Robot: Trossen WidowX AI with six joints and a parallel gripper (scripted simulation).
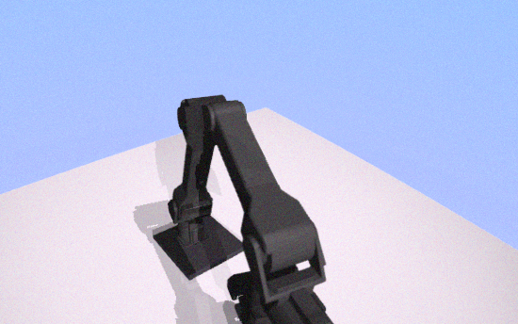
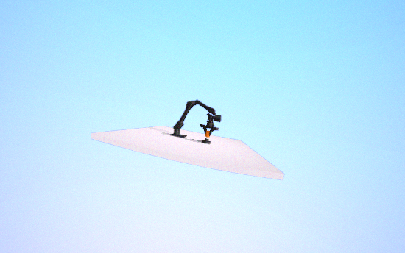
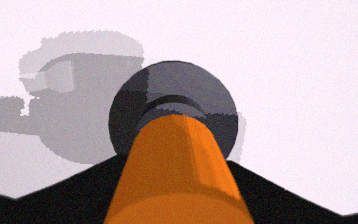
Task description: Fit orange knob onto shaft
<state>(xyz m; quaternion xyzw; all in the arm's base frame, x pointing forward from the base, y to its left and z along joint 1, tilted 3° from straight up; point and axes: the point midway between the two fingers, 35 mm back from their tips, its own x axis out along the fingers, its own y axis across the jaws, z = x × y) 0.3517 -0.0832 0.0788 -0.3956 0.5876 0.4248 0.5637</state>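
Right now my gripper tip is 30 mm below the orange knob. The rest, counted from my gripper tip: dark pedestal: 40 mm below.
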